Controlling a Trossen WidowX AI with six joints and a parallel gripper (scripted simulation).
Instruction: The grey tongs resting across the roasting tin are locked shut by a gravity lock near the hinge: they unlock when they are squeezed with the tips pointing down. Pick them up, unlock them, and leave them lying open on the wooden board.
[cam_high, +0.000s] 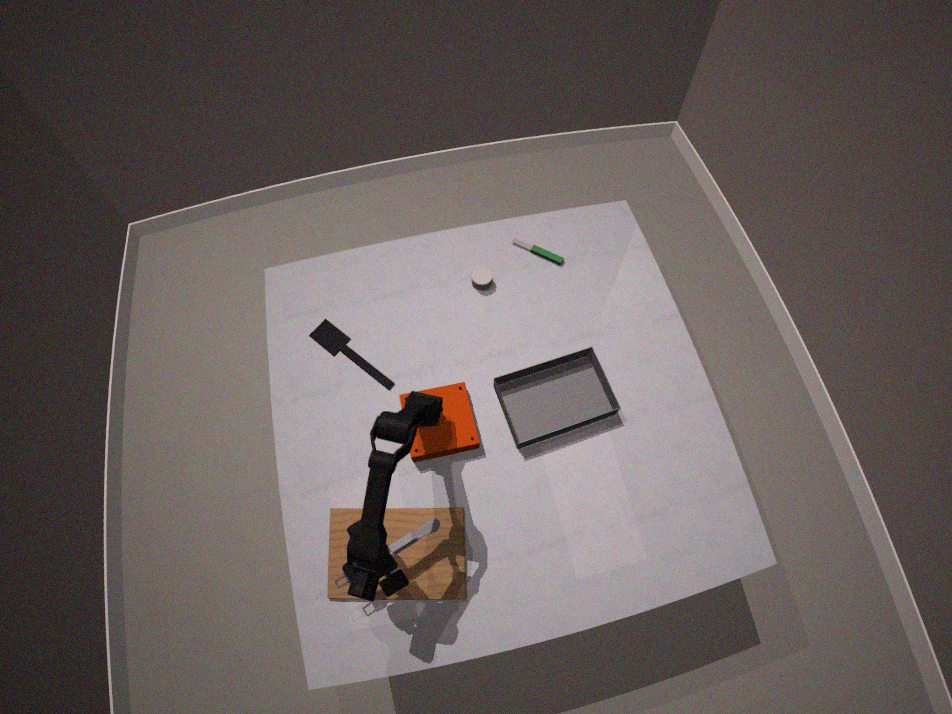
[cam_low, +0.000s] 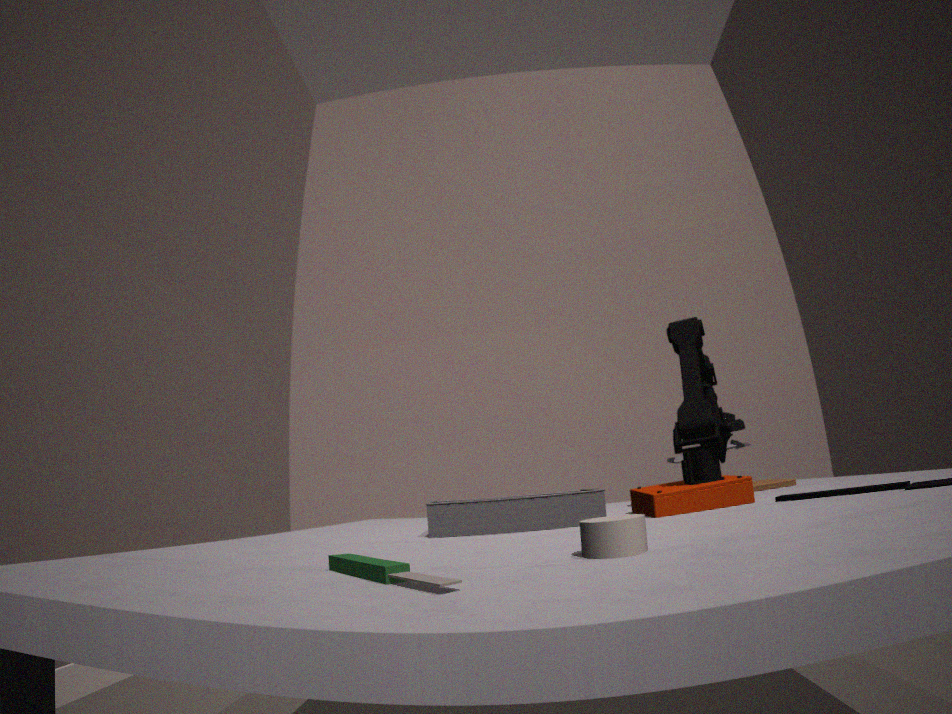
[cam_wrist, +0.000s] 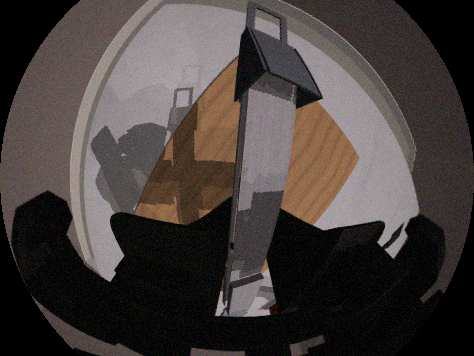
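The wooden board lies 7 cm below my gripper tip, 3 cm ahead of it and 2 cm to the left of it. Round my gripper tip: black spatula 62 cm to the left, 9 cm behind, 8 cm below; then white cylinder 82 cm to the left, 34 cm ahead, 6 cm below; then roasting tin 50 cm ahead, 40 cm to the left, 5 cm below.
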